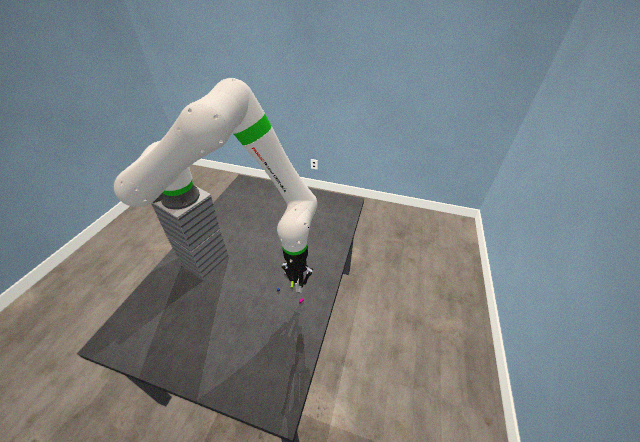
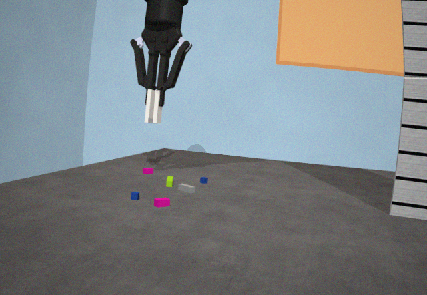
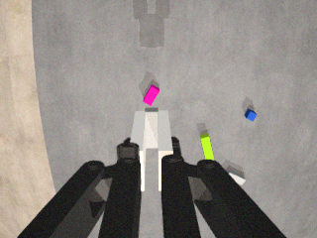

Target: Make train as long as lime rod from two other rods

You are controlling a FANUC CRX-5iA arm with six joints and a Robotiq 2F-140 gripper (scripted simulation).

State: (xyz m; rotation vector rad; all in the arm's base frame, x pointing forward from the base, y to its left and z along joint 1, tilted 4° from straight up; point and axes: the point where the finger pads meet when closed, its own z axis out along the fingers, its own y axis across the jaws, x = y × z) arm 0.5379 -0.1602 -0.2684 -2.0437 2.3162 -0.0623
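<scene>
The lime rod is 13 cm below my hand, 9 cm to the left of it and 6 cm behind it.
</scene>
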